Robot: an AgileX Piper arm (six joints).
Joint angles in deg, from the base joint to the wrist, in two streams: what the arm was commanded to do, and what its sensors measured. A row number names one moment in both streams.
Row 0, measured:
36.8, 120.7, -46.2, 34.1, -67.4, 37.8
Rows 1 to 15, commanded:
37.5, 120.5, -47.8, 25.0, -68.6, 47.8
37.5, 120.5, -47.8, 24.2, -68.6, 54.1
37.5, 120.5, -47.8, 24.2, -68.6, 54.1
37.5, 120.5, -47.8, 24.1, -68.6, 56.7
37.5, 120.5, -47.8, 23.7, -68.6, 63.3
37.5, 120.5, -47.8, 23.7, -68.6, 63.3
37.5, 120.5, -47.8, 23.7, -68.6, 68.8
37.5, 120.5, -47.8, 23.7, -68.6, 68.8
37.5, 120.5, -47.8, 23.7, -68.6, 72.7
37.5, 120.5, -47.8, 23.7, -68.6, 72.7
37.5, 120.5, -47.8, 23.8, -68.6, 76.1
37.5, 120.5, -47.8, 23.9, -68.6, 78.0
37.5, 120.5, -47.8, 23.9, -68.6, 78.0
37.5, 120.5, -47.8, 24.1, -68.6, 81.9
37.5, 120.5, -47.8, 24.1, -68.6, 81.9
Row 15, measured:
36.8, 120.7, -46.0, 33.4, -67.6, 75.5
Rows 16 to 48, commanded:
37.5, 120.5, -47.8, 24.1, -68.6, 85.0
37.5, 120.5, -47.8, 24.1, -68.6, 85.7
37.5, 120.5, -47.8, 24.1, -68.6, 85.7
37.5, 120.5, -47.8, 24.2, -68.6, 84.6
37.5, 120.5, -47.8, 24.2, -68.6, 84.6
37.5, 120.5, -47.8, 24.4, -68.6, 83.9
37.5, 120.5, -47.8, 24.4, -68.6, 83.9
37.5, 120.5, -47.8, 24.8, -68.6, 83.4
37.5, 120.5, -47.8, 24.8, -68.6, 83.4
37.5, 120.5, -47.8, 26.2, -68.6, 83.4
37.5, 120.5, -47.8, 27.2, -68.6, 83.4
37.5, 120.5, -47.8, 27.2, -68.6, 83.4
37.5, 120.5, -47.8, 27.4, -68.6, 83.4
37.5, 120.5, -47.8, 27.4, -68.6, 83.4
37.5, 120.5, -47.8, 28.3, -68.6, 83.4
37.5, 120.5, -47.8, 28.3, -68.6, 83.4
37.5, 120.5, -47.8, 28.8, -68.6, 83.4
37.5, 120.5, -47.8, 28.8, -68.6, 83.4
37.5, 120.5, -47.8, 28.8, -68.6, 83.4
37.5, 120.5, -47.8, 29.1, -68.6, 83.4
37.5, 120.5, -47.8, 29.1, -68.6, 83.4
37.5, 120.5, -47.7, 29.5, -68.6, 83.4
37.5, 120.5, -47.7, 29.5, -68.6, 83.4
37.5, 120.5, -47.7, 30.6, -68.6, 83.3
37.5, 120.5, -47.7, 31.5, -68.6, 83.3
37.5, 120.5, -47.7, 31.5, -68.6, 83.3
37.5, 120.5, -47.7, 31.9, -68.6, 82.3
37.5, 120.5, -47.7, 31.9, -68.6, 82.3
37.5, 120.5, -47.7, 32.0, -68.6, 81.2
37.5, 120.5, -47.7, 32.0, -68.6, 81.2
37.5, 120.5, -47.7, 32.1, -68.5, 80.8
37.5, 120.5, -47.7, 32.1, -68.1, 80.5
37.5, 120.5, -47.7, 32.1, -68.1, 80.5
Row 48, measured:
37.8, 120.7, -46.8, 32.7, -67.6, 82.3
